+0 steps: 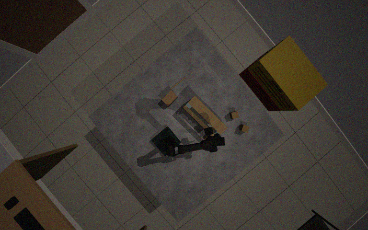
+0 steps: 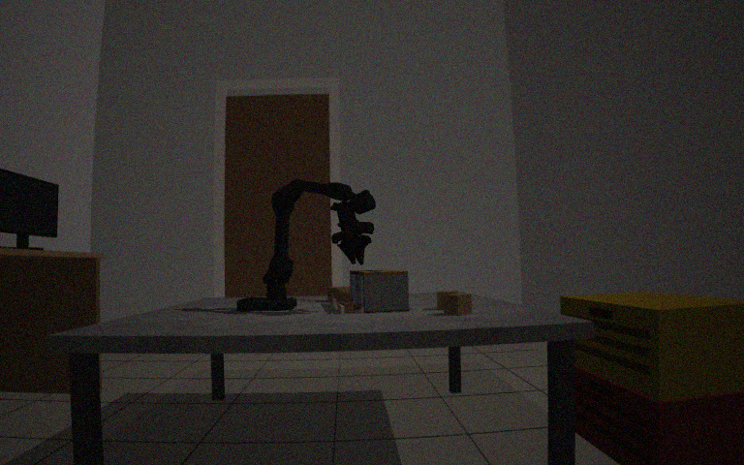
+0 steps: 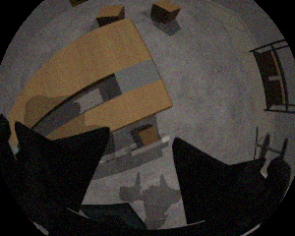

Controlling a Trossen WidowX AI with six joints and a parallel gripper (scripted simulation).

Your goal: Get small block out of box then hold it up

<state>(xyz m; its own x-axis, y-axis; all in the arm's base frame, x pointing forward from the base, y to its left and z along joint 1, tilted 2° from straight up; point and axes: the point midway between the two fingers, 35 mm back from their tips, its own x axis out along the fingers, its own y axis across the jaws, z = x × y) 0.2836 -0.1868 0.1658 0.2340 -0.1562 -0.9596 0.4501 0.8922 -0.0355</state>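
My gripper tip is now 40 mm past the small tan block, 10 mm to the left of it and 140 mm above it. From my gripper tip the other things lie so: clear-fronted box: 30 mm ahead, 150 mm to the left, 90 mm below; larger tan block: 50 mm behind, 480 mm to the left, 120 mm below.
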